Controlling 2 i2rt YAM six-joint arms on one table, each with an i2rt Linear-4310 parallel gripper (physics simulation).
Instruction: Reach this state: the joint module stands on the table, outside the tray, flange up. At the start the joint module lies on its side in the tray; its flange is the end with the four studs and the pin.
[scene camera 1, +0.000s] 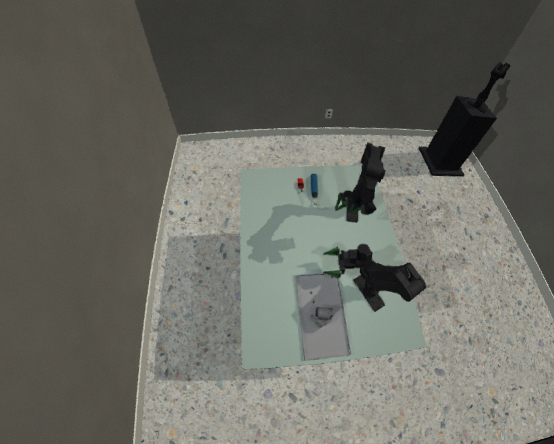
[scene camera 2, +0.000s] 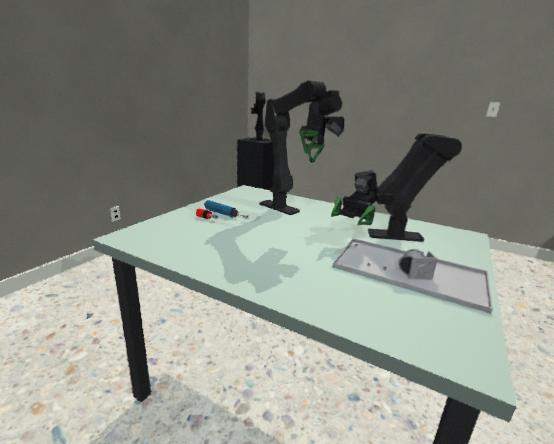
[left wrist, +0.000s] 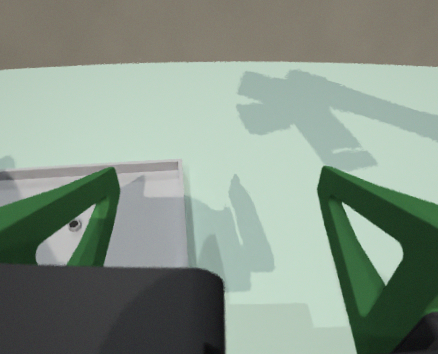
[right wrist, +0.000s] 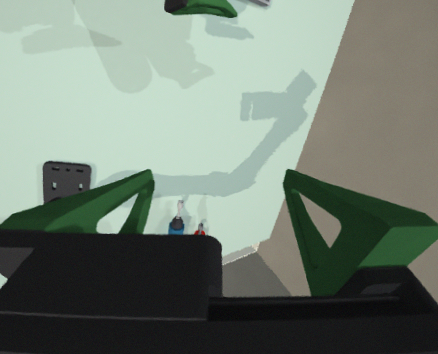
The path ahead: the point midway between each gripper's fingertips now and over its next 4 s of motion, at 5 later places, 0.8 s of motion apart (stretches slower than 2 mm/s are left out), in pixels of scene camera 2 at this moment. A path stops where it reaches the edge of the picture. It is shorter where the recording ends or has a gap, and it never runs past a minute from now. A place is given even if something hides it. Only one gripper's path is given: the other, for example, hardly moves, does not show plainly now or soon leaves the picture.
My left gripper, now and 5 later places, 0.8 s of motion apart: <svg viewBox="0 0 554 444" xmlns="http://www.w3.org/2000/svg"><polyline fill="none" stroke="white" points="344,219 342,215 343,218 339,234 340,205 341,210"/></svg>
